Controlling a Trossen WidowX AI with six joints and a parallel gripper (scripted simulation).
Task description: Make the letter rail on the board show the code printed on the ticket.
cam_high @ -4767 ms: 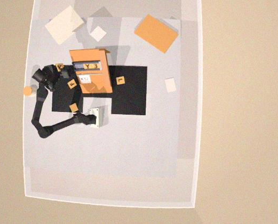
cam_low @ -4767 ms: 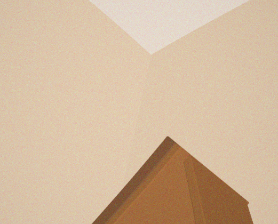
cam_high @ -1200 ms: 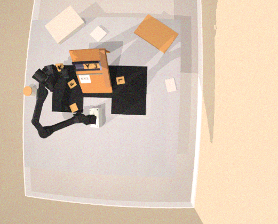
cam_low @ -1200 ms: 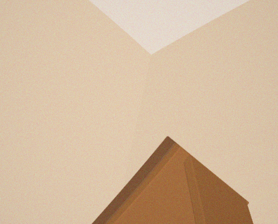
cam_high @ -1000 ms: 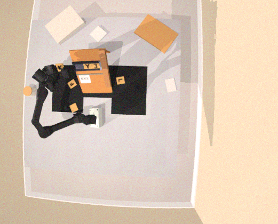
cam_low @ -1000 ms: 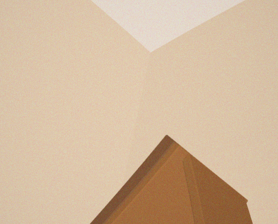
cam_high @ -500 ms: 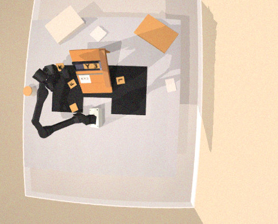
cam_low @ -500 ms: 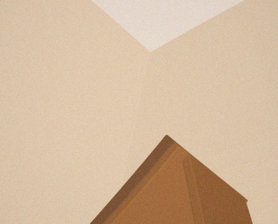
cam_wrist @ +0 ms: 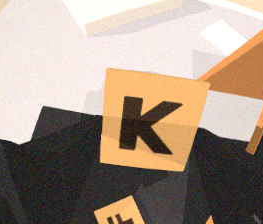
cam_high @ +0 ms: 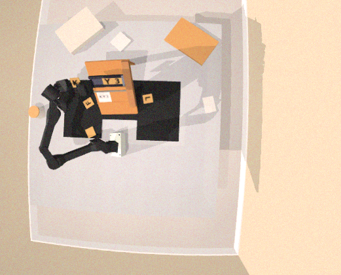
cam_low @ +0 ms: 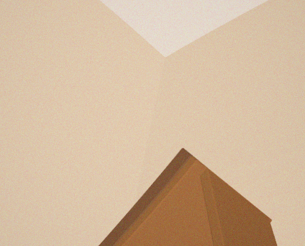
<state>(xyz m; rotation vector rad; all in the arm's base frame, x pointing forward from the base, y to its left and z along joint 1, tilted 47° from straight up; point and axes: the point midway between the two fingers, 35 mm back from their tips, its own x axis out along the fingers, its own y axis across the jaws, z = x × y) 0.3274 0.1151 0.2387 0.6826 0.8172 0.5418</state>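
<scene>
My gripper tip is now 15 cm to the left of the white ticket, 8 cm above it and 4 cm past it. Round my gripper tip: f tile: 18 cm below, 8 cm behind, 1 cm to the right; then black mat: 23 cm to the right, 18 cm below, 13 cm behind; then k tile: right at my gripper tip.
</scene>
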